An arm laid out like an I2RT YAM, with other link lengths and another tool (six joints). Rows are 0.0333 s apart.
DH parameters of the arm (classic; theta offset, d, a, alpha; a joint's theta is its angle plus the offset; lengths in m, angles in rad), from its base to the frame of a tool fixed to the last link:
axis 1: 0 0.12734 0.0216 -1.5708
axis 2: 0 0 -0.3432 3.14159
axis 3: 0.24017 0 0.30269 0
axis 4: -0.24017 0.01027 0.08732 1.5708
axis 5: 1.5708 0.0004 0 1.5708
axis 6: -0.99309 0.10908 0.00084 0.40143
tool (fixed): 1.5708 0.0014 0 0
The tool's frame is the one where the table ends.
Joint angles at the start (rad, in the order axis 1, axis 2, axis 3, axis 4, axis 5, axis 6):
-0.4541, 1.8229, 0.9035, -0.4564, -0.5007, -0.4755
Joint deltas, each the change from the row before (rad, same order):
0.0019, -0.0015, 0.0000, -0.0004, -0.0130, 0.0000
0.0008, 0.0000, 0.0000, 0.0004, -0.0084, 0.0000
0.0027, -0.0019, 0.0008, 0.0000, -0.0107, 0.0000
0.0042, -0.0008, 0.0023, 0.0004, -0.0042, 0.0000
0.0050, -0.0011, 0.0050, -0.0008, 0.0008, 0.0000
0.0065, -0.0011, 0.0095, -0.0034, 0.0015, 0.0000
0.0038, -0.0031, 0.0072, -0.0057, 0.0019, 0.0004
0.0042, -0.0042, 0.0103, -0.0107, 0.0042, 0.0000
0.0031, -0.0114, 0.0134, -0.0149, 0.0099, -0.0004
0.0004, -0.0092, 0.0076, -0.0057, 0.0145, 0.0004
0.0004, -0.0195, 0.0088, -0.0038, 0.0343, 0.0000
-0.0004, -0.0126, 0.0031, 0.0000, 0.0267, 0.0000
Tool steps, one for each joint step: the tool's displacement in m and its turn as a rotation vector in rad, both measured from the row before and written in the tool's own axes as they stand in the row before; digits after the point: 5 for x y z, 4 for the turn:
-0.00218, 0.00023, 0.00078, -0.0020, -0.0133, -0.0015
-0.00104, 0.00008, 0.00059, -0.0012, -0.0085, -0.0005
-0.00240, -0.00015, 0.00078, -0.0016, -0.0113, -0.0033
-0.00207, -0.00068, 0.00104, -0.0017, -0.0051, -0.0051
-0.00234, -0.00156, 0.00074, -0.0008, -0.0004, -0.0072
-0.00347, -0.00278, 0.00070, -0.0009, -0.0002, -0.0096
-0.00290, -0.00183, -0.00033, 0.0000, 0.0009, -0.0056
-0.00363, -0.00223, -0.00089, -0.0007, 0.0031, -0.0056
-0.00548, -0.00339, -0.00336, 0.0042, 0.0084, -0.0104
-0.00275, -0.00283, -0.00332, 0.0079, 0.0134, -0.0092
-0.00404, -0.00468, -0.00667, 0.0183, 0.0318, -0.0206
-0.00141, -0.00262, -0.00453, 0.0130, 0.0252, -0.0127

